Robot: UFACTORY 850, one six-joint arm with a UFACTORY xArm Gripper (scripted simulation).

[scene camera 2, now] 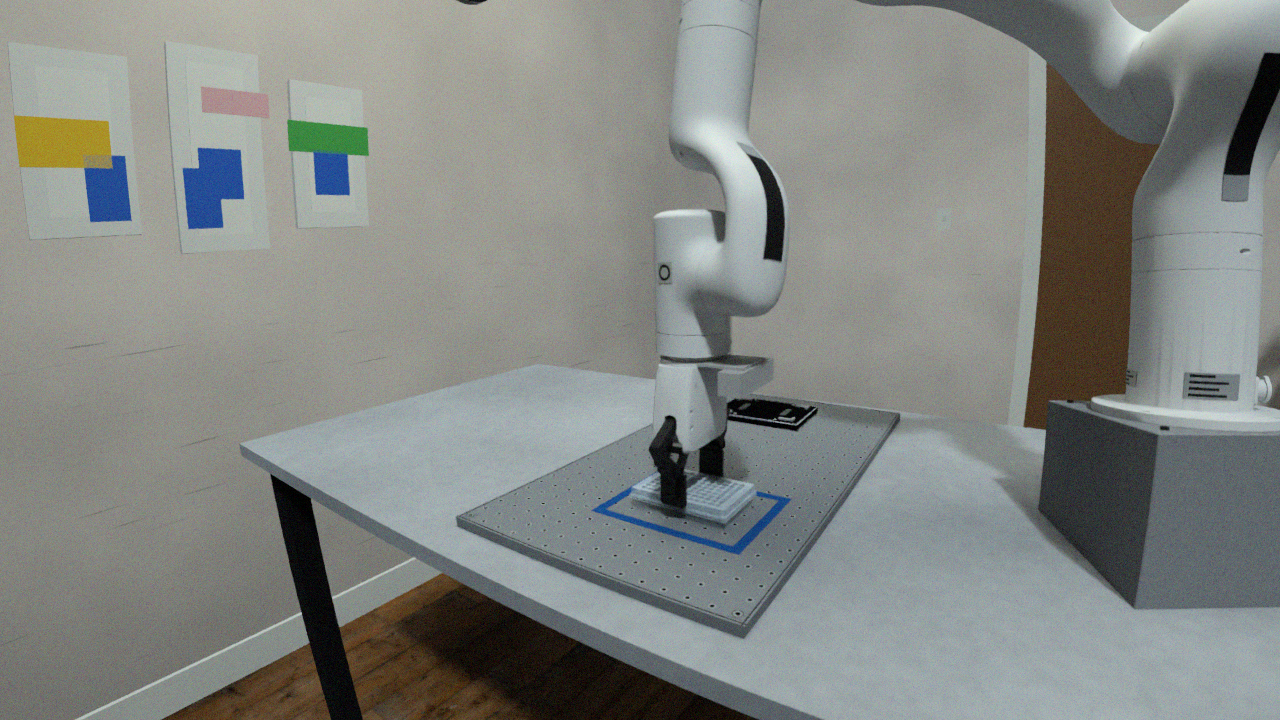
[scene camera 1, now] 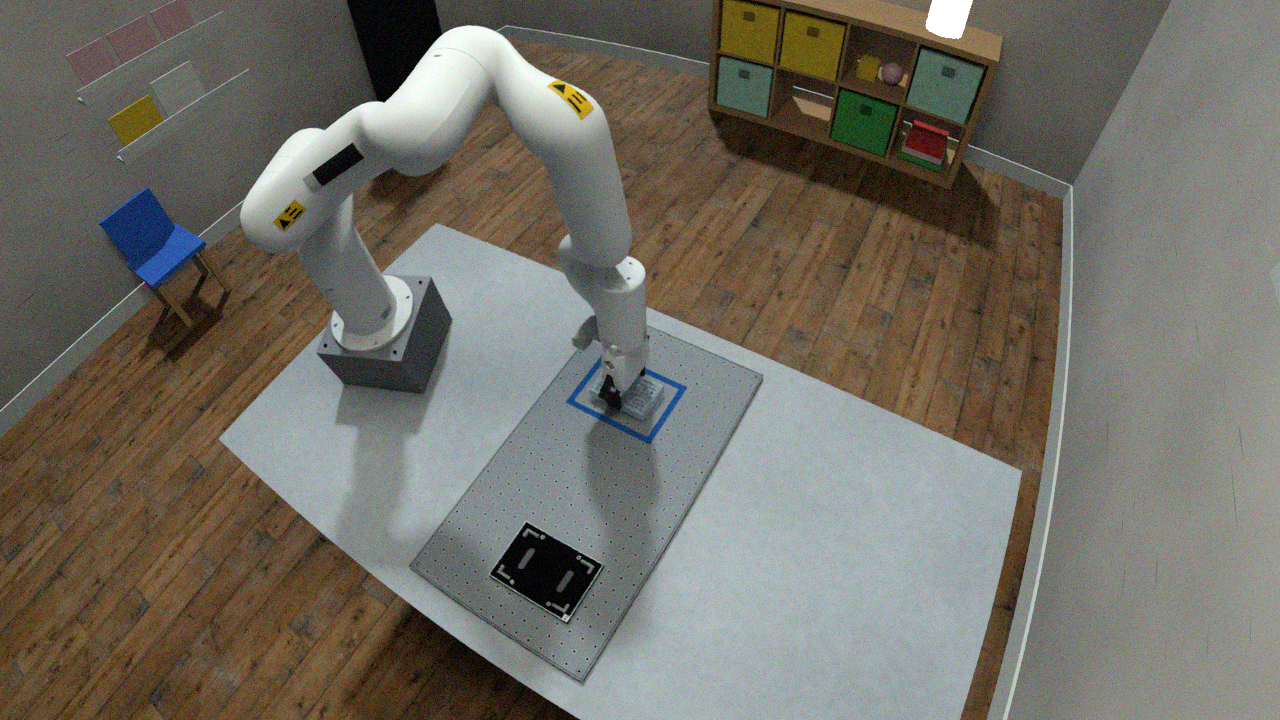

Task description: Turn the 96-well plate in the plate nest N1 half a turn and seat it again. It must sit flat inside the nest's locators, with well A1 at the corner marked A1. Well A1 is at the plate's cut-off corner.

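Observation:
The gripper (scene camera 2: 693,491) is visible, also in scene camera 1 (scene camera 1: 626,389). A clear 96-well plate (scene camera 2: 715,498) is present, visible too in scene camera 1 (scene camera 1: 638,400). A black plate nest N1 (scene camera 1: 538,581) is likewise visible, also in scene camera 2 (scene camera 2: 762,409).

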